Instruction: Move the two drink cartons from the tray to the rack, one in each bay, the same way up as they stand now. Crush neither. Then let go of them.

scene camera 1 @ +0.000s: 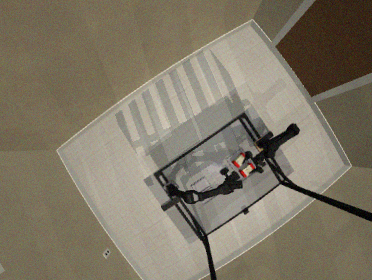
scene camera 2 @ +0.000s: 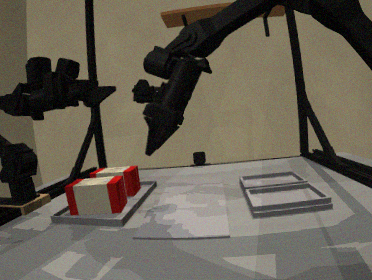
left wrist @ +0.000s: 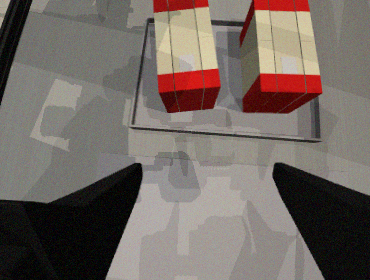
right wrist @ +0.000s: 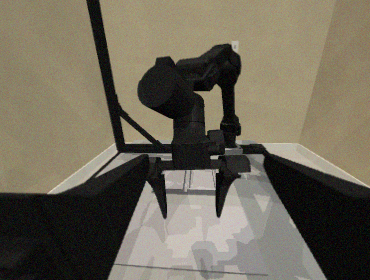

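Seen in the pictures: left gripper, fingertip midpoint: (scene camera 2: 152,151) (left wrist: 207,169) (right wrist: 191,217); right gripper, fingertip midpoint: (scene camera 1: 245,169) (scene camera 2: 107,85) (right wrist: 205,159); left arm's base, origin of the base link: (scene camera 1: 171,188) (right wrist: 228,145); right arm's base, origin of the base link: (scene camera 1: 261,144) (scene camera 2: 24,199).
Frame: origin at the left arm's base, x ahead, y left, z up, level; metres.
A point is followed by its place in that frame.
Two red-and-cream cartons lie side by side, apart, on the grey tray (scene camera 2: 87,220) @(x 0.610, y -0.138, z -0.033 m) (left wrist: 225,133) @(x 0.518, y -0.257, z -0.028 m). The nearer carton in scene camera 2 (scene camera 2: 95,196) @(x 0.602, y -0.178, z 0.004 m) partly hides the other (scene camera 2: 131,181) @(x 0.550, y -0.285, z 0.003 m). Both show in the left wrist view, one at centre (left wrist: 187,47) @(x 0.603, y -0.212, z 0.030 m), one at right (left wrist: 287,50) @(x 0.595, y -0.319, z 0.030 m). The grey two-bay rack (scene camera 2: 292,207) @(x 0.214, y -0.113, z -0.032 m) (right wrist: 187,181) @(x 0.223, y -0.217, z -0.034 m) stands empty at the right in scene camera 2. My left gripper (scene camera 2: 148,152) @(x 0.474, y -0.222, z 0.083 m) (left wrist: 207,169) @(x 0.474, y -0.222, z 0.083 m) (right wrist: 191,217) @(x 0.474, y -0.222, z 0.083 m) is open, tilted down above the table beside the tray. My right gripper (scene camera 2: 114,89) @(x 0.556, y -0.218, z 0.238 m) is open, about level, high above the tray.
A pale flat mat (scene camera 2: 200,225) @(x 0.386, y -0.109, z -0.040 m) lies between tray and rack. The left gripper hangs in front of the right gripper, in the right wrist view. Black frame posts (scene camera 2: 299,75) @(x -0.058, y -0.533, z 0.277 m) stand around the table. A wooden shelf (scene camera 2: 180,17) is on the back wall.
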